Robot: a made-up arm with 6 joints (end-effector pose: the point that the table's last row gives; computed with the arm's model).
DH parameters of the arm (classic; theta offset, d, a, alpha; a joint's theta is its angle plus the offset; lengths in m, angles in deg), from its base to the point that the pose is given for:
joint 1: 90 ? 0.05 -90
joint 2: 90 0.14 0.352 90
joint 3: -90 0.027 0.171 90
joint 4: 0 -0.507 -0.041 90
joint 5: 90 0.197 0.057 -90
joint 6: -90 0.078 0.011 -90
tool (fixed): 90 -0.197 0 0
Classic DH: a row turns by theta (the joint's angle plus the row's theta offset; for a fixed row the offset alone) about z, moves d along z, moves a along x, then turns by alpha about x.
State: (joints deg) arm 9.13 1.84 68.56 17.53 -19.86 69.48
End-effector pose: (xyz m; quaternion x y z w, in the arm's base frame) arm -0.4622 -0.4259 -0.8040 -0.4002 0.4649 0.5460 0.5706
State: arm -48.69 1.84 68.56 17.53 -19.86 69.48
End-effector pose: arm -0.6066 0.1644 -0.8040 -0.1256 0.6004 0.2022 0.7634
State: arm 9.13 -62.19 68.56 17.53 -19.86 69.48
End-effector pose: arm -0.5948 0.3990 -0.7783 0.0052 0.1564 0.7400 0.6542
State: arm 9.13 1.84 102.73 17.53 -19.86 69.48
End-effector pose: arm -0.5875 -0.4371 -0.5296 -0.2464 0.6390 0.6109 0.3971
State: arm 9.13 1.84 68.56 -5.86 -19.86 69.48
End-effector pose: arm -0.5256 -0.4004 -0.6560 -0.4812 0.5680 0.3931 0.5398
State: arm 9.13 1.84 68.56 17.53 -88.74 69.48
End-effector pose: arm -0.3923 -0.3946 -0.8478 -0.1921 0.7085 0.6732 0.0892
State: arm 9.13 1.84 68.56 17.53 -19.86 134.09
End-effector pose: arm -0.2799 -0.3221 -0.7825 -0.6432 0.1011 0.7100 0.2684
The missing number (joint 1, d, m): -0.123
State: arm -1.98 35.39 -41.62 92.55 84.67 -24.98
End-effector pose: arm 0.4663 -0.2267 -0.6794 0.2323 -0.1991 0.8852 0.3504
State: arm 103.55 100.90 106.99 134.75 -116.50 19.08
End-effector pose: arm 0.7632 -0.4696 -0.1283 0.6327 -0.6067 -0.1773 0.4474
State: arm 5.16 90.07 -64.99 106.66 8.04 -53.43
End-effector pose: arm 0.5227 -0.2815 -0.0585 -0.5385 0.5346 0.5728 0.3100
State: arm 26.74 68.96 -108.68 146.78 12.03 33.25
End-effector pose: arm 0.1154 0.4694 -0.2551 0.5348 0.1694 -0.5559 0.6135
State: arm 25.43 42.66 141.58 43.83 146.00 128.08
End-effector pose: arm -0.6999 -0.5171 0.0526 -0.9232 -0.0259 -0.1747 0.3414
